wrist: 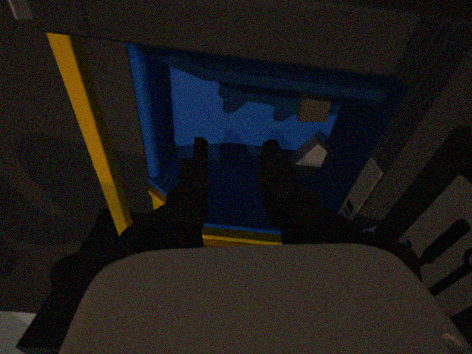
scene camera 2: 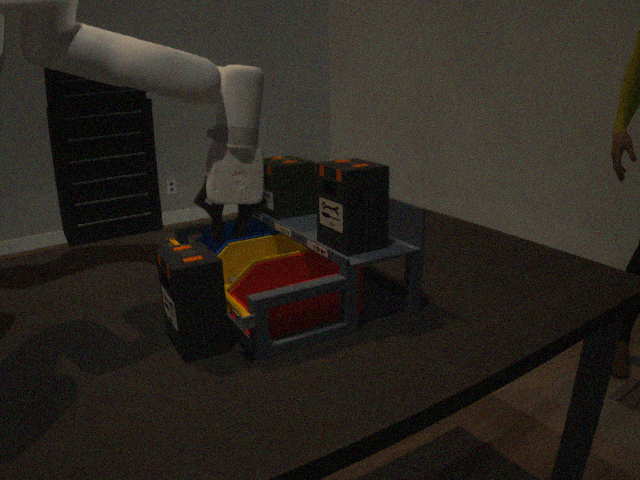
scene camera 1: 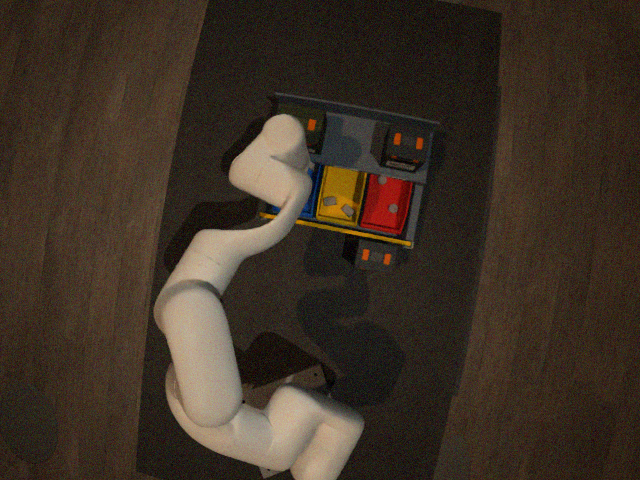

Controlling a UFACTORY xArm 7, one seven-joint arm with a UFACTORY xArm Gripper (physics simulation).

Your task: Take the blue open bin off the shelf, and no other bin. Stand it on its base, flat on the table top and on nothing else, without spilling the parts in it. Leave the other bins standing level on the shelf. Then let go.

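Places are measured from the arm's base along level axes (x back, y right, z up), in metres.
Where they show: gripper, fingertip midpoint: [wrist: 233, 158] [scene camera 2: 228, 241].
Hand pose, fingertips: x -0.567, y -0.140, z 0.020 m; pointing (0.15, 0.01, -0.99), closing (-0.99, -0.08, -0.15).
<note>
After its pixels a point has its place.
The blue bin [scene camera 1: 312, 198] {x -0.554, y -0.102, z -0.036 m} [scene camera 2: 255, 227] {x -0.638, y -0.195, z 0.020 m} [wrist: 200, 115] {x -0.538, y -0.137, z -0.036 m} stands at the left end of the shelf's lower level, partly hidden by the arm in scene camera 1. A brown part [wrist: 314, 110] {x -0.619, y -0.164, z -0.021 m} and a grey part [wrist: 314, 154] {x -0.633, y -0.129, z -0.021 m} lie in it. My gripper [scene camera 2: 228, 236] {x -0.567, y -0.140, z 0.020 m} [wrist: 233, 158] {x -0.567, y -0.140, z 0.020 m} is partly open and empty, its fingers pointing down over the blue bin's interior; their exact depth is unclear. The yellow bin [scene camera 1: 341, 180] {x -0.618, y -0.042, z -0.036 m} [scene camera 2: 258, 250] {x -0.604, y -0.080, z 0.014 m} and red bin [scene camera 1: 385, 201] {x -0.596, y 0.081, z -0.036 m} [scene camera 2: 294, 271] {x -0.623, y 0.031, z 0.011 m} stand beside it on the shelf [scene camera 1: 356, 139] {x -0.707, y -0.029, z 0.057 m} [scene camera 2: 297, 290] {x -0.573, y 0.159, z 0.039 m}.
A yellow rail [scene camera 1: 356, 233] {x -0.494, y 0.029, z 0.020 m} [wrist: 90, 130] {x -0.483, y -0.142, z 0.020 m} runs along the shelf front. A dark green case [scene camera 1: 314, 134] {x -0.667, y -0.114, z 0.152 m} [scene camera 2: 289, 186] {x -0.674, y -0.102, z 0.113 m} and a black case [scene camera 1: 405, 147] {x -0.682, y 0.076, z 0.177 m} [scene camera 2: 354, 206] {x -0.676, y 0.122, z 0.126 m} stand on the upper deck. Another black case [scene camera 1: 376, 255] {x -0.455, y 0.083, z 0.086 m} [scene camera 2: 193, 304] {x -0.445, y 0.129, z 0.034 m} stands before the shelf on the table [scene camera 2: 361, 397] {x -0.589, y 0.294, z -0.045 m}.
</note>
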